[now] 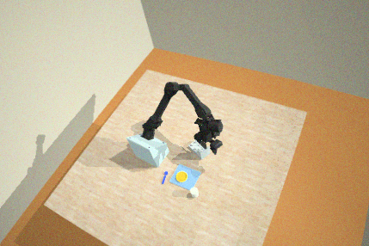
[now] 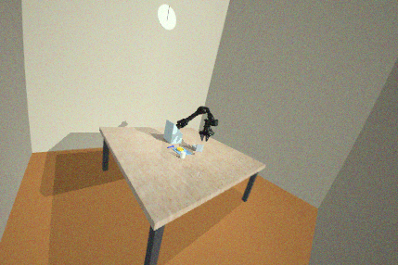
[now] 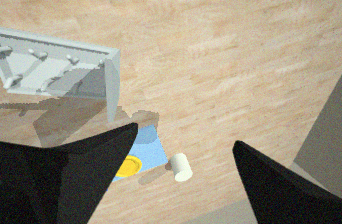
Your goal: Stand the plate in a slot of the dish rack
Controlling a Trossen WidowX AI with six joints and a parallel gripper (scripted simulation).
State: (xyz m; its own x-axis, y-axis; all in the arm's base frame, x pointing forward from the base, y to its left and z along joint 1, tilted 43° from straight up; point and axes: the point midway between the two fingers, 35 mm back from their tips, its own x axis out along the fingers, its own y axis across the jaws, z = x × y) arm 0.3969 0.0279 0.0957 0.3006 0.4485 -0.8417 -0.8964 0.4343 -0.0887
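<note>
Right now my gripper tip is 12 cm past the yellow plate, 17 cm to the left of it and 12 cm above it. The rest, counted from my gripper tip: white cup: 1 cm ahead, 22 cm to the right, 12 cm below; light blue mat: 10 cm behind, 16 cm to the right, 14 cm below; grey dish rack: 12 cm behind, 5 cm to the left, 12 cm below.
</note>
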